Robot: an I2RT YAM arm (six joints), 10 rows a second.
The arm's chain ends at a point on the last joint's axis. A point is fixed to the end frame.
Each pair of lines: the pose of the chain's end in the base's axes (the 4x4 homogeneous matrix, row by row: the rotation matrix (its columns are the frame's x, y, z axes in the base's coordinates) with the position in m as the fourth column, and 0 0 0 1 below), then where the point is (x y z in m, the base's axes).
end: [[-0.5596 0.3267 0.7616 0.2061], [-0.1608 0.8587 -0.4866 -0.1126], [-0.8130 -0.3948 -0.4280 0.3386], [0 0 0 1]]
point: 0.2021 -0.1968 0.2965
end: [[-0.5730 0.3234 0.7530 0.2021], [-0.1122 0.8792 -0.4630 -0.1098], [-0.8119 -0.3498 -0.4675 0.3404], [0 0 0 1]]
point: 0.1972 -0.1915 0.2936
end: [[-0.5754 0.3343 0.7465 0.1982], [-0.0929 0.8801 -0.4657 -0.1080], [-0.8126 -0.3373 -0.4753 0.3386], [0 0 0 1]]
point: 0.1922 -0.1889 0.2906
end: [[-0.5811 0.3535 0.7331 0.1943], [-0.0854 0.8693 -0.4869 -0.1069], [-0.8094 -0.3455 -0.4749 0.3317], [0 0 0 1]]
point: 0.1861 -0.1880 0.2843
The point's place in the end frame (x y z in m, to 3 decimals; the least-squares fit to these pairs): 0.050 -0.057 0.056
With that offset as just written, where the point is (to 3 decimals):
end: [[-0.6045 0.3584 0.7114 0.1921], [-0.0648 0.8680 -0.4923 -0.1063], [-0.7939 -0.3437 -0.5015 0.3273], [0 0 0 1]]
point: 0.181 -0.187 0.279
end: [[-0.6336 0.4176 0.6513 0.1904], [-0.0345 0.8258 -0.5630 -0.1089], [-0.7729 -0.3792 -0.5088 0.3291], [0 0 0 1]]
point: 0.171 -0.189 0.284
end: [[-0.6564 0.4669 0.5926 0.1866], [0.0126 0.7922 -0.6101 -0.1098], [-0.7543 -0.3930 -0.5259 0.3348], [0 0 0 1]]
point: 0.160 -0.188 0.290
